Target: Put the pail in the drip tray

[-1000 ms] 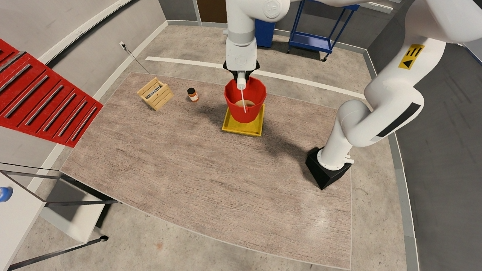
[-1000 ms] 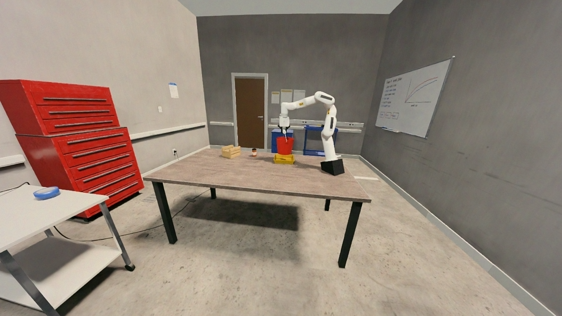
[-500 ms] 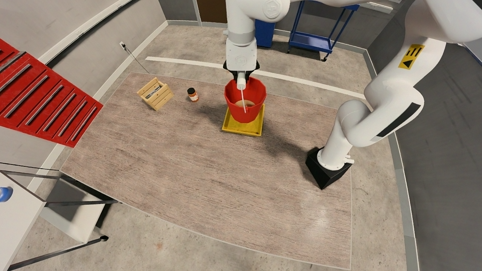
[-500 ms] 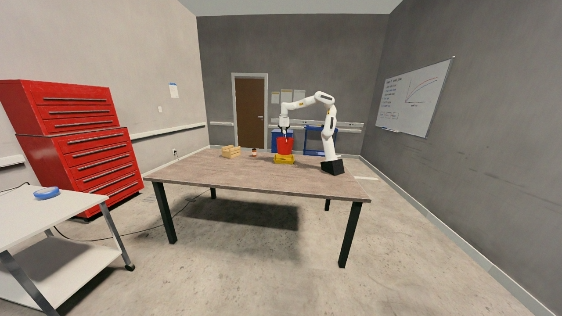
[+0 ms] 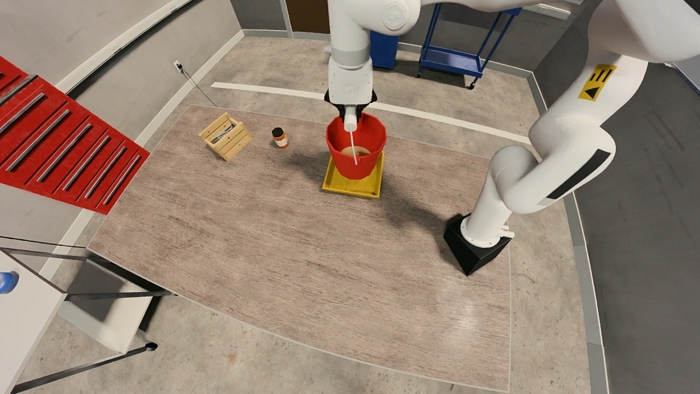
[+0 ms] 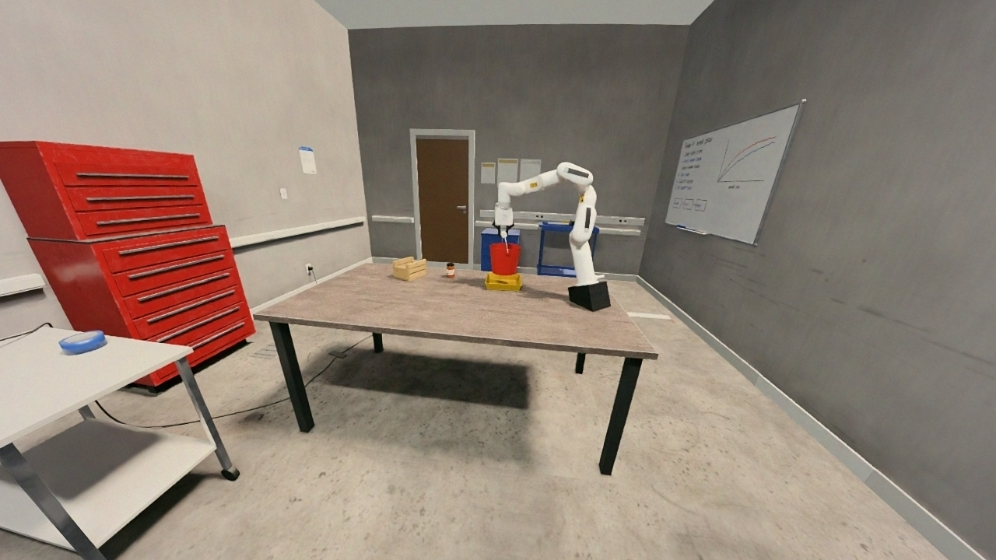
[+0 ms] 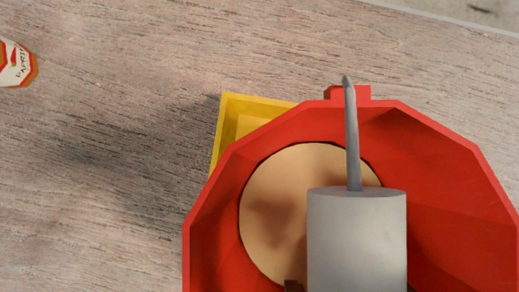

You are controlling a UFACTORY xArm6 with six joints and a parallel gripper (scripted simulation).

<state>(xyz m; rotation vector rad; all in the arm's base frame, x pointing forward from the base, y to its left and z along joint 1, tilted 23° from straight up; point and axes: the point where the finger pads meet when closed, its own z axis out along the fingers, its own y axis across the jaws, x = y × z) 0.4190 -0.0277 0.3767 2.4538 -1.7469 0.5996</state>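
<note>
Now: the red pail 10 cm below my hand and 1 cm behind it. The rest, counted from my hand: small spice jar 35 cm ahead, 28 cm below, 6 cm to the right; small wooden crate 61 cm ahead, 28 cm below; yellow drip tray 31 cm below, 2 cm behind, 1 cm to the right.
</note>
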